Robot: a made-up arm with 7 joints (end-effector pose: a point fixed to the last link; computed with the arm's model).
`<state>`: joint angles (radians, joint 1 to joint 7).
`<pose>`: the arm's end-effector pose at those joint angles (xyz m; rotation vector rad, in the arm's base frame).
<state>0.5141 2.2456 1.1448 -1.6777 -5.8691 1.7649 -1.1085</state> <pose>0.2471 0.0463 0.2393 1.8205 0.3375 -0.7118</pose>
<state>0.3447 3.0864 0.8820 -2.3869 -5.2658 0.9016 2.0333</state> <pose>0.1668 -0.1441 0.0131 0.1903 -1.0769 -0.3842</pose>
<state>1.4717 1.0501 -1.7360 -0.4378 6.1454 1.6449 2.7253</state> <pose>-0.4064 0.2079 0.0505 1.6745 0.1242 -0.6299</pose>
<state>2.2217 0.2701 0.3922 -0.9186 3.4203 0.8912 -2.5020</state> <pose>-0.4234 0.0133 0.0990 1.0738 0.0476 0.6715</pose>
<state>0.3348 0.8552 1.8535 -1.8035 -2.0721 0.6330 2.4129</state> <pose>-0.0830 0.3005 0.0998 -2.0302 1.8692 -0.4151</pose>
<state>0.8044 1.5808 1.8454 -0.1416 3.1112 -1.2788 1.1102</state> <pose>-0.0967 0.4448 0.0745 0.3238 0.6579 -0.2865</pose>
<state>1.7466 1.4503 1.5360 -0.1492 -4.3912 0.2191 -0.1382</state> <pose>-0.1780 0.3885 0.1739 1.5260 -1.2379 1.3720</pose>
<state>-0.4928 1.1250 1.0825 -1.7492 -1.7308 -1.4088 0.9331</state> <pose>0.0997 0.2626 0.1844 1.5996 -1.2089 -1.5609</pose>
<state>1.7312 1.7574 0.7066 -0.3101 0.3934 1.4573 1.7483</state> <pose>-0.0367 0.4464 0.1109 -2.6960 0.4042 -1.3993</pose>
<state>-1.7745 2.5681 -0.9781 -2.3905 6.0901 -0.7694 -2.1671</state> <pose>0.0829 0.0927 0.1816 -1.2128 -0.5864 0.5071</pose>
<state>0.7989 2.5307 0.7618 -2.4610 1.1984 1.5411 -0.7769</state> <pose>0.2002 -0.0412 -0.0247 0.9437 0.6383 -2.0779</pose>
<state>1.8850 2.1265 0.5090 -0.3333 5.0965 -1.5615 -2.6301</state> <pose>0.1028 0.4465 0.0525 1.0880 0.5152 1.6082</pose>
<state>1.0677 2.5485 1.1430 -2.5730 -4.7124 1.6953 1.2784</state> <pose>0.1643 -0.0767 -0.0232 0.7367 -0.0430 -0.2931</pose>
